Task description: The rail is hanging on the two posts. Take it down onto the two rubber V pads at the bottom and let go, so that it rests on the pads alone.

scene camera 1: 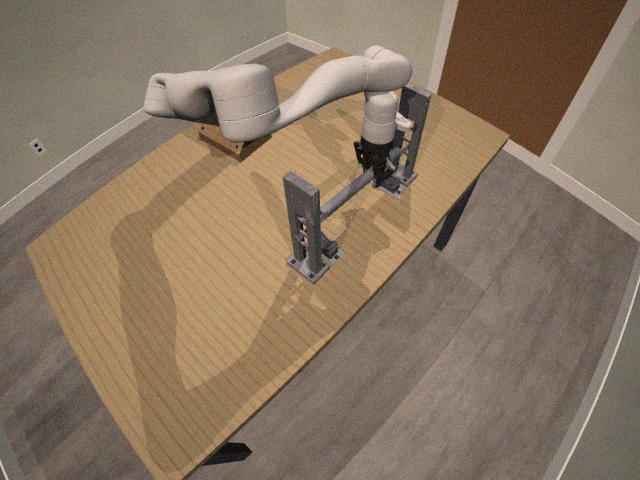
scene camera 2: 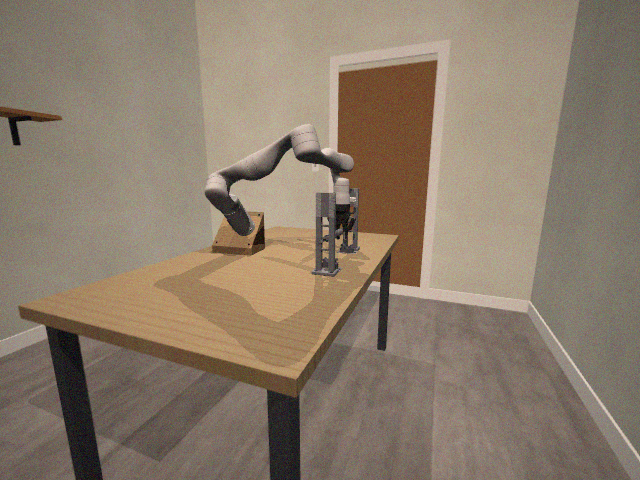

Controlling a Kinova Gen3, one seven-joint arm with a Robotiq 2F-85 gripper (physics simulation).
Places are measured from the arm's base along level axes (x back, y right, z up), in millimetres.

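Pixels of known places: gripper, fingertip midpoint: [scene camera 1: 371,182] [scene camera 2: 341,239]; arm's base, origin of the base link: [scene camera 2: 245,227].
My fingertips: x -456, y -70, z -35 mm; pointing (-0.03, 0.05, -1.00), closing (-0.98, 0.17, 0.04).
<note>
Ahead of a thing's pixels: the offset from my fingertips to its top centre. "*": to the spot under its first point. Level surfaces: height alone.
The grey round rail [scene camera 1: 347,195] [scene camera 2: 332,236] spans between the near post {* dx -25, dy +264, dz +211 mm} [scene camera 1: 301,193] [scene camera 2: 325,204] and the far post {dx -3, dy -117, dz +222 mm} [scene camera 1: 416,105] [scene camera 2: 355,222]. It is raised above the pads. My gripper [scene camera 1: 377,179] [scene camera 2: 345,226] points down and is shut on the rail, nearer to the far post. A dark V pad {* dx -37, dy +202, dz -37 mm} [scene camera 1: 329,248] sits at the foot of the near post, with a gap between it and the rail. The other dark pad {* dx -24, dy -71, dz -42 mm} [scene camera 1: 392,183] is at the foot of the far post, close below my fingers. The rail's far end is partly hidden by the gripper and the far post.
Both posts stand on flat base plates near one long edge of the wooden table {dz -78 mm} [scene camera 1: 206,289] [scene camera 2: 170,330]. My arm reaches over the table from a wedge-shaped wooden mount [scene camera 1: 222,140] [scene camera 2: 258,235]. A wall shelf [scene camera 2: 31,114] is at the left in scene camera 2.
</note>
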